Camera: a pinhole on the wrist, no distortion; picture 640 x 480 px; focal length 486.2 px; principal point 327.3 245.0 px. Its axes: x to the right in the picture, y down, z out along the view. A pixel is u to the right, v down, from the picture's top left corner.
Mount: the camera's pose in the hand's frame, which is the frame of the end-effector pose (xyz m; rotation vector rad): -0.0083 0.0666 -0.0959 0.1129 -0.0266 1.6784
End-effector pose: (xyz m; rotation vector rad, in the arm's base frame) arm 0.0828 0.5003 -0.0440 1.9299 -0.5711 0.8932
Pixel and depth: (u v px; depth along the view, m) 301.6 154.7 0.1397
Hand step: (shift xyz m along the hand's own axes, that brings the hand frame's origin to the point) 0.0264 0.0504 0.0411
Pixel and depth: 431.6 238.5 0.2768
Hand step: 0.0053 0.1025 0.1846
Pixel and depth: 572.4 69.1 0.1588
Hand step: 0.0495 0.1389 0.0665
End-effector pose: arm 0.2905 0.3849 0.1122 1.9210 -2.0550 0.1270
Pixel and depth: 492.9 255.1 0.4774
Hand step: -0.0074 0.1863 0.3941
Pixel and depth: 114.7 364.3 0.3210
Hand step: -0.0527 -0.1082 0.2146
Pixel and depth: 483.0 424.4 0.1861
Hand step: -0.0719 0.1023 0.0980
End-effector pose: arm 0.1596 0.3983 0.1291 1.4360 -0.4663 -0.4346
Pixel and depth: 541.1 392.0 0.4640
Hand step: -0.1420 0.2140 0.3909
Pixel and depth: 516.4 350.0 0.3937
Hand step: -0.0859 0.1756 0.3137
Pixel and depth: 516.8 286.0 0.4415
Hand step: -0.0376 0.1957 0.3606
